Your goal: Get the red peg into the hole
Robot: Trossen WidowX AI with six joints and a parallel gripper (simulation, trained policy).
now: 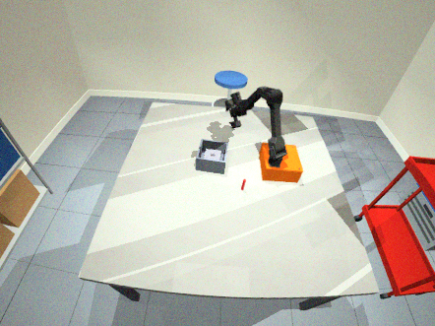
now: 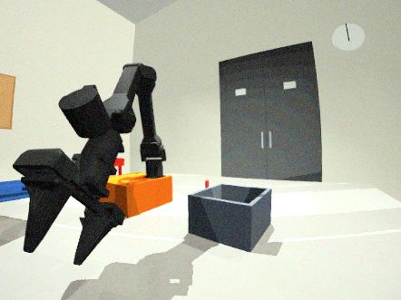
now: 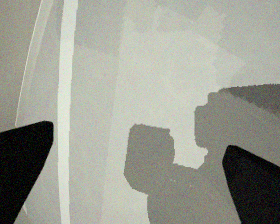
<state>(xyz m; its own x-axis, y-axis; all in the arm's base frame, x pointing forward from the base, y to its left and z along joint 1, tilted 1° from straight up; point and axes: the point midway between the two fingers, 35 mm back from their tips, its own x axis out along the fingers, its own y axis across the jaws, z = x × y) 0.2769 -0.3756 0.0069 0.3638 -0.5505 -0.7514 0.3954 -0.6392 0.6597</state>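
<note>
My gripper tip is now 130 mm past the red peg, 520 mm to the right of it and 40 mm above it. Also, from my gripper tip: plate: 50 mm ahead, 360 mm to the left, 30 mm below; grey box: 50 mm ahead, 360 mm to the left, 50 mm below.
</note>
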